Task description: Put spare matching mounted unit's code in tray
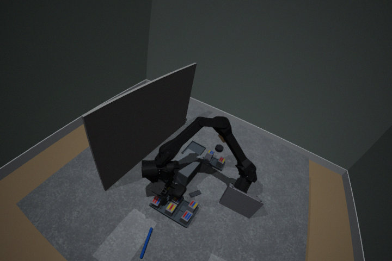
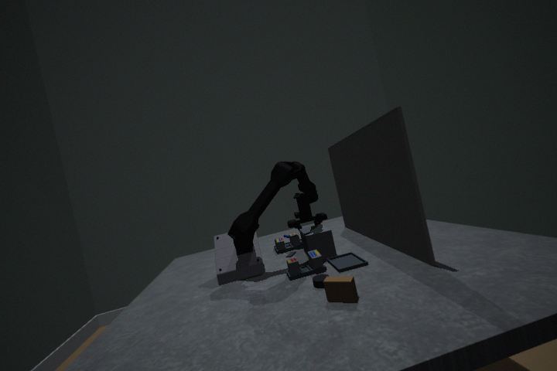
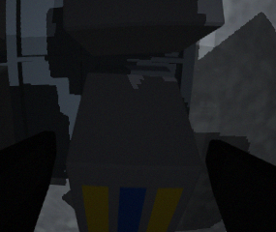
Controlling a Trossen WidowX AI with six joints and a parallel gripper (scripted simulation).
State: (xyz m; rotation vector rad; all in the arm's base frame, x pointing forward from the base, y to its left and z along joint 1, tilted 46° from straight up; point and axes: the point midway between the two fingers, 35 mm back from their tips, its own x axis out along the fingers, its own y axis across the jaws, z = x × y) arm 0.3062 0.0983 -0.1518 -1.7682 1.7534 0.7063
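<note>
My gripper tip is now 3 cm short of the dark tray, 35 cm to the left of it and 2 cm above it. From my gripper tip the other things lie so: grey mounted unit: 1 cm behind, 17 cm to the right, 2 cm above; blue stick: 7 cm behind, 24 cm to the left, 2 cm below; dark upright panel: 23 cm ahead, 18 cm to the right, 20 cm above.
</note>
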